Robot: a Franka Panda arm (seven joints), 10 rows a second.
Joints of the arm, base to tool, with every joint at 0 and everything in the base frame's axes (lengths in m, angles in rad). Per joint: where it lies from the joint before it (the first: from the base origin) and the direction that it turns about. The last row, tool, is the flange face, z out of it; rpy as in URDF.
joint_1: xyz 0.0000 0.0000 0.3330 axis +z
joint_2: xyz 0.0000 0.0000 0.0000 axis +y
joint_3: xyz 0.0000 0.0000 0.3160 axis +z
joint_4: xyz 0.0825 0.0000 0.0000 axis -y
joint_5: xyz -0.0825 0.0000 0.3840 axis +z
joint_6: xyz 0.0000 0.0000 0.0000 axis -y
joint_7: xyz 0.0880 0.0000 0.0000 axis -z
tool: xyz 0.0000 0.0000 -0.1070 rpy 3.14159 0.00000 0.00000
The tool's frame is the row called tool.
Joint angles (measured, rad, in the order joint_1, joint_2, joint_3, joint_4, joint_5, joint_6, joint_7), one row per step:
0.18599, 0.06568, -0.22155, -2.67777, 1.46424, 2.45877, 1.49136
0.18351, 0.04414, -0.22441, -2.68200, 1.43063, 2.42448, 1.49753
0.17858, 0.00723, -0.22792, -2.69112, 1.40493, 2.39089, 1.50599
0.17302, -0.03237, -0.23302, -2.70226, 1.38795, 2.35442, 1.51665
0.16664, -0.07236, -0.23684, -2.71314, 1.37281, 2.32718, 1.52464
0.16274, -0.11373, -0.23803, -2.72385, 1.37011, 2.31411, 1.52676
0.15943, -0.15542, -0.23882, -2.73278, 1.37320, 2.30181, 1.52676
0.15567, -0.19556, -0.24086, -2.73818, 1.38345, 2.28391, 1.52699
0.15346, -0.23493, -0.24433, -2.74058, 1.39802, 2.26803, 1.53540
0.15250, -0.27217, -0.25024, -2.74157, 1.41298, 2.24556, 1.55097
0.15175, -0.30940, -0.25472, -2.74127, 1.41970, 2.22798, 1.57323
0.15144, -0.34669, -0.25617, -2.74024, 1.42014, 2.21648, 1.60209
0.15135, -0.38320, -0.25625, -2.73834, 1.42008, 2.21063, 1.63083
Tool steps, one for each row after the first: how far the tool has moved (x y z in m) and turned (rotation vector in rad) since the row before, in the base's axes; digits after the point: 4 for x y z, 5 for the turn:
0.0005, 0.0033, 0.0066, 0.02360, -0.00906, 0.03434
-0.0002, 0.0024, 0.0109, 0.02873, -0.01728, 0.02257
-0.0013, 0.0020, 0.0113, 0.03526, -0.01579, 0.01306
-0.0014, 0.0009, 0.0115, 0.02655, -0.01919, 0.01050
-0.0010, 0.0009, 0.0120, 0.01819, -0.02691, 0.00247
-0.0006, 0.0011, 0.0126, 0.01952, -0.03082, -0.00014
0.0003, 0.0010, 0.0133, 0.02766, -0.03226, -0.00455
0.0011, 0.0006, 0.0142, 0.03105, -0.02881, -0.01308
0.0009, 0.0009, 0.0141, 0.03956, -0.02232, -0.01330
0.0008, 0.0006, 0.0145, 0.03293, -0.01875, -0.01025
0.0005, 0.0009, 0.0147, 0.02597, -0.01452, -0.00803
0.0003, 0.0006, 0.0147, 0.02096, -0.01475, -0.00904

